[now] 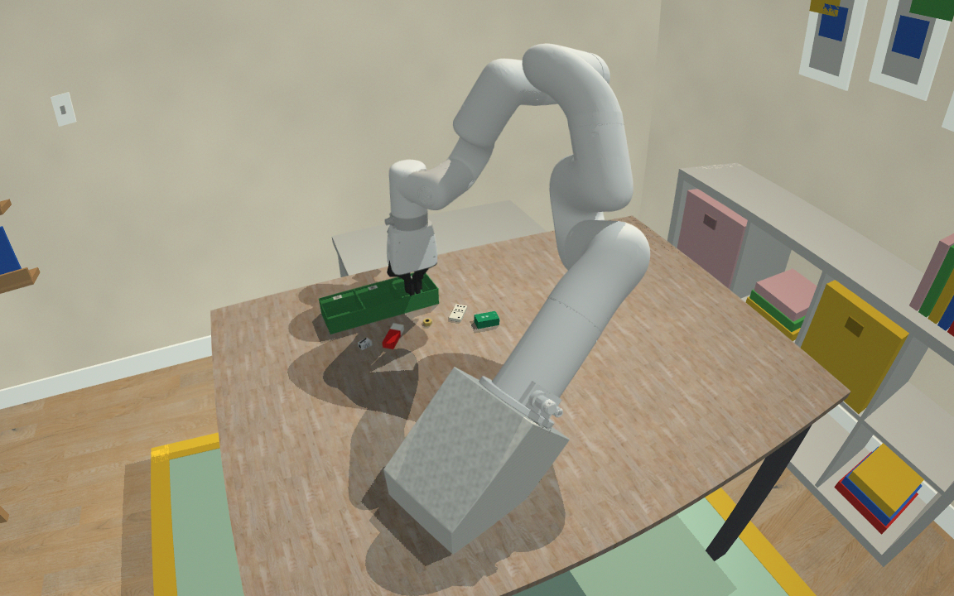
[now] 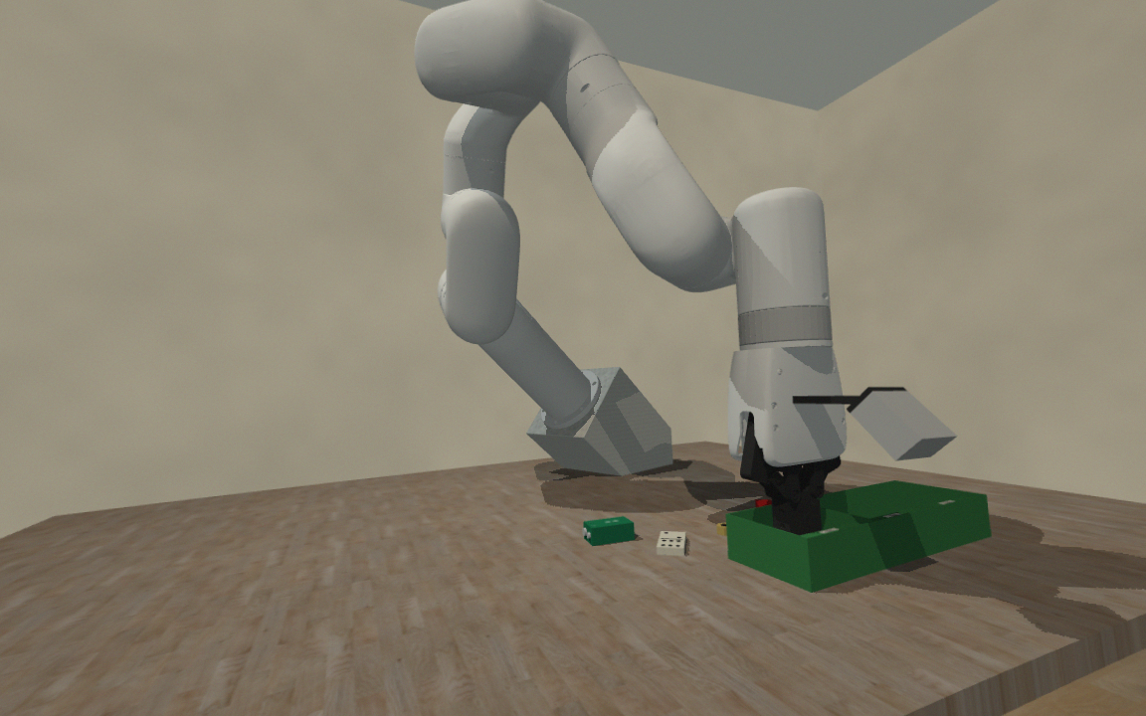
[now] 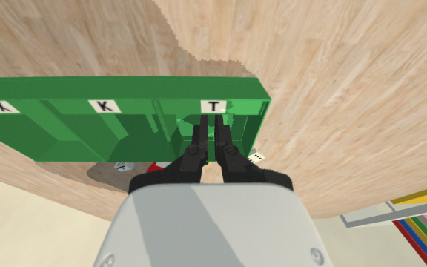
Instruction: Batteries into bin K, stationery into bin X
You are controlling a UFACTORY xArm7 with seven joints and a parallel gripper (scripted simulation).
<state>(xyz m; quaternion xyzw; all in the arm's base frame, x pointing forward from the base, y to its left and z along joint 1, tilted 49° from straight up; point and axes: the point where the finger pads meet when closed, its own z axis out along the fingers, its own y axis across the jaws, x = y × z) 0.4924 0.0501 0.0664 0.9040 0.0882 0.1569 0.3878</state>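
Right now the green bin tray is 80 mm to the left of my hand and 20 mm below it. From my hand the other things lie so: white domino: 90 mm behind, 70 mm to the right, 30 mm below; then red-and-white eraser: 110 mm behind, 80 mm to the left, 30 mm below; then yellow nut: 100 mm behind, 30 mm below.
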